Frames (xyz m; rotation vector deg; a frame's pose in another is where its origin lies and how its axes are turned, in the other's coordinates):
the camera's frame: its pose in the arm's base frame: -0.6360 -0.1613 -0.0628 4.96 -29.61 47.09
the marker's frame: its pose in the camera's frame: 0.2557 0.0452 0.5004 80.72 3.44 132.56
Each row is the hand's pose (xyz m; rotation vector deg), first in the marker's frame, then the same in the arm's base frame.
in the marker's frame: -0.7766 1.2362 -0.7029 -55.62 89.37 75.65
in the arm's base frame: 0.0708 -1.2743 -0.2795 48.55 72.69 -70.85
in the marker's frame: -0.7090 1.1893 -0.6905 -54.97 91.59 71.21
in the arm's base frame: 0.0027 -1.2430 -0.2434 51.65 72.29 -73.98
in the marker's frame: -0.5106 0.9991 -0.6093 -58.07 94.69 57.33
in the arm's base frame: -0.1972 -1.0881 -0.1085 57.87 75.64 -83.94
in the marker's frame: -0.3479 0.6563 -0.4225 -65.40 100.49 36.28
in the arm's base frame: -0.3779 -0.7507 0.0715 69.83 84.13 -95.88
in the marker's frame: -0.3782 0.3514 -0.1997 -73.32 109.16 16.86
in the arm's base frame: -0.3689 -0.3917 0.1920 86.20 94.31 -100.84
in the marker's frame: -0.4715 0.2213 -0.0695 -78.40 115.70 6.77
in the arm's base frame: -0.2833 -0.2084 0.2331 97.50 100.96 -99.10
